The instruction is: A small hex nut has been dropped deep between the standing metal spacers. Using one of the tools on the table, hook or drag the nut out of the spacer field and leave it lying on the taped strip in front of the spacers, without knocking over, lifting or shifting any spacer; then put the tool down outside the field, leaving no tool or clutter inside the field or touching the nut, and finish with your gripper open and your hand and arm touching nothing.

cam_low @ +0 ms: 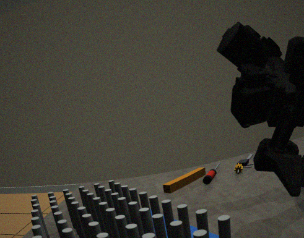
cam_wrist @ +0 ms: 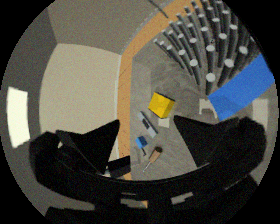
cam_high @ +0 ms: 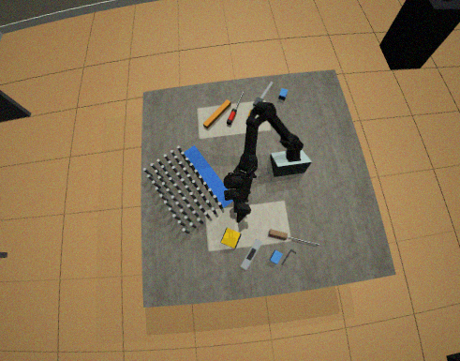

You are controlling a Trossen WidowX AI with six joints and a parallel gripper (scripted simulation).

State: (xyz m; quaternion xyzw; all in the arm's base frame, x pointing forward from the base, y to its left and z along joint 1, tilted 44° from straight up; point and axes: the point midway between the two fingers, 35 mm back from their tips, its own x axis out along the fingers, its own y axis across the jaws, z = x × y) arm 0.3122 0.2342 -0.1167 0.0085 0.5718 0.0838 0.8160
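My gripper tip is 30 cm past the hook tool, 16 cm above it and 12 cm to the right of it. Round my gripper tip: grey flat tool 17 cm to the left, 16 cm below, 6 cm behind; then yellow block 15 cm below, 8 cm to the left, 4 cm ahead; then blue taped strip 28 cm to the right, 17 cm below, 13 cm ahead.
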